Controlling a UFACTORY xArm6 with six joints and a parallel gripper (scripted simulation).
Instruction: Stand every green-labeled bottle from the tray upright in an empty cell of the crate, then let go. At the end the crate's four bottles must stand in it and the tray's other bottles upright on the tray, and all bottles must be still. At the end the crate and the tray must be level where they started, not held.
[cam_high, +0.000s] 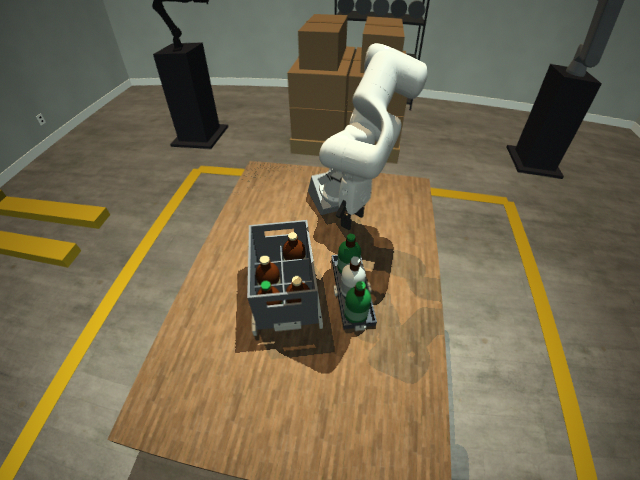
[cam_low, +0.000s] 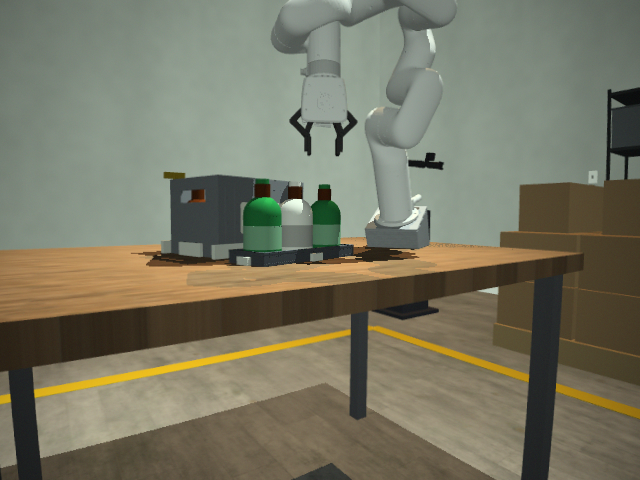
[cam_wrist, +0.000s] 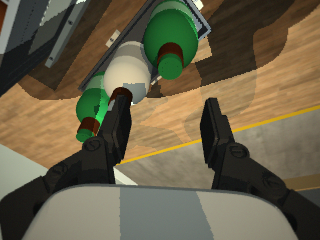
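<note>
Now: hand 90 mm short of the white-labeled bottle, 20 mm to the right of it and 160 mm above it. From my hand the other things lie so: tray 90 mm ahead, 30 mm to the left, 230 mm below; then grey crate 120 mm ahead, 190 mm to the right, 160 mm below.
</note>
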